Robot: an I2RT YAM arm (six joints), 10 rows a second.
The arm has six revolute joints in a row. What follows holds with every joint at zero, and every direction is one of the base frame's.
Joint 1 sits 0.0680 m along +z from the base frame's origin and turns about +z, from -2.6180 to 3.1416 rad.
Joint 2 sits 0.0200 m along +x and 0.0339 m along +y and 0.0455 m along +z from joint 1 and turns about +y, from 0.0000 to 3.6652 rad.
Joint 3 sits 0.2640 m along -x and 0.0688 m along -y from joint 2 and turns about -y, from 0.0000 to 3.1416 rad.
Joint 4 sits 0.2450 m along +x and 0.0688 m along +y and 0.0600 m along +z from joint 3 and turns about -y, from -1.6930 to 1.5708 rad.
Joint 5 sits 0.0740 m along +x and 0.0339 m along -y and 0.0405 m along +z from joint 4 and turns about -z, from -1.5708 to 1.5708 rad.
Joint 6 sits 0.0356 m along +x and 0.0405 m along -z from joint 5 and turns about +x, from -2.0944 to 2.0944 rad.
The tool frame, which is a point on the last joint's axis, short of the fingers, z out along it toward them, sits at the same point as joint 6; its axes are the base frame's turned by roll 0.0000, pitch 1.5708 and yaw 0.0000 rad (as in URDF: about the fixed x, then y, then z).
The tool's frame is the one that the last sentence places.
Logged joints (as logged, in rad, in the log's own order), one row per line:
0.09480 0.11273 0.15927 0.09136 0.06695 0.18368
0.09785 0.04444 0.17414 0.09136 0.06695 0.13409
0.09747 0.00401 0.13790 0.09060 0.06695 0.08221
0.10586 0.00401 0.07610 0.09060 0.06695 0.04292
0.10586 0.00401 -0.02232 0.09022 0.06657 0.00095
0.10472 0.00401 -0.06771 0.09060 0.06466 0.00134
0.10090 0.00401 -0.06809 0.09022 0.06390 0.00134
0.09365 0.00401 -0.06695 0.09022 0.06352 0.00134
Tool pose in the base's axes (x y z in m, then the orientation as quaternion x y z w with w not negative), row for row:
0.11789 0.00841 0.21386 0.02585 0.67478 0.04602 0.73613
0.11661 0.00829 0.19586 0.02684 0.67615 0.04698 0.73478
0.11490 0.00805 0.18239 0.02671 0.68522 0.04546 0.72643
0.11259 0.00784 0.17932 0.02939 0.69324 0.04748 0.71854
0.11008 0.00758 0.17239 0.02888 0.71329 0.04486 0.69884
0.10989 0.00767 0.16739 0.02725 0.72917 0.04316 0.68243
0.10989 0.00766 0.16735 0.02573 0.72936 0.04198 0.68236
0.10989 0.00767 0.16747 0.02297 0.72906 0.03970 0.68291
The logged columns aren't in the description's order. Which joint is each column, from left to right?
Columns, left to right: joint 6, joint 3, joint 4, joint 1, joint 5, joint 2.
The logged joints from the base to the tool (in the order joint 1, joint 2, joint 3, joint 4, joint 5, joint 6), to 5 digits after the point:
0.09136 0.18368 0.11273 0.15927 0.06695 0.09480
0.09136 0.13409 0.04444 0.17414 0.06695 0.09785
0.09060 0.08221 0.00401 0.13790 0.06695 0.09747
0.09060 0.04292 0.00401 0.07610 0.06695 0.10586
0.09022 0.00095 0.00401 -0.02232 0.06657 0.10586
0.09060 0.00134 0.00401 -0.06771 0.06466 0.10472
0.09022 0.00134 0.00401 -0.06809 0.06390 0.10090
0.09022 0.00134 0.00401 -0.06695 0.06352 0.09365

